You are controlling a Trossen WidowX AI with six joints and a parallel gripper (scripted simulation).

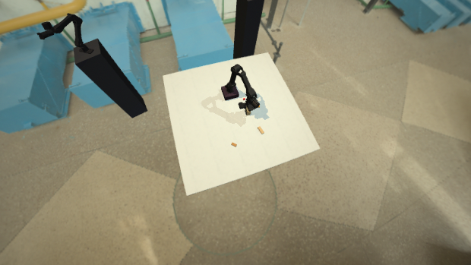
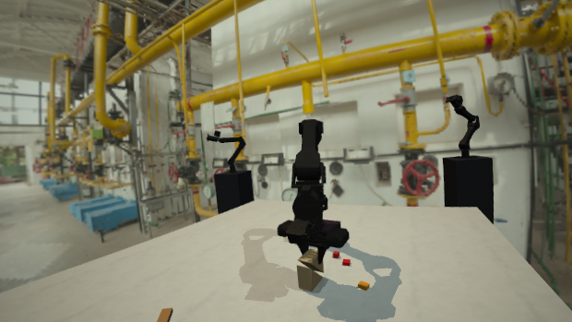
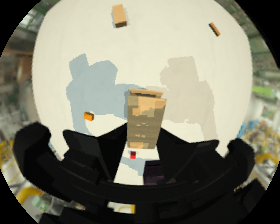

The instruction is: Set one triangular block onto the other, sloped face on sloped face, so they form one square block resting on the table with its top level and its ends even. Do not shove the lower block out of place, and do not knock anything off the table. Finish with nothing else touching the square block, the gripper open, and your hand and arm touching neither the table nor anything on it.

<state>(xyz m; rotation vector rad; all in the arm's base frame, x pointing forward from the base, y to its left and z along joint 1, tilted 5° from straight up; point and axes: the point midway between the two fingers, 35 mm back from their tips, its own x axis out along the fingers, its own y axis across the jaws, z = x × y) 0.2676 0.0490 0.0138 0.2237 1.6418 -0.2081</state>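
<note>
My gripper tip is now 20 mm short of the small orange block, 130 mm to the right of it and 50 mm above it. From my gripper tip the other things lie so: triangular block 10 mm above.
</note>
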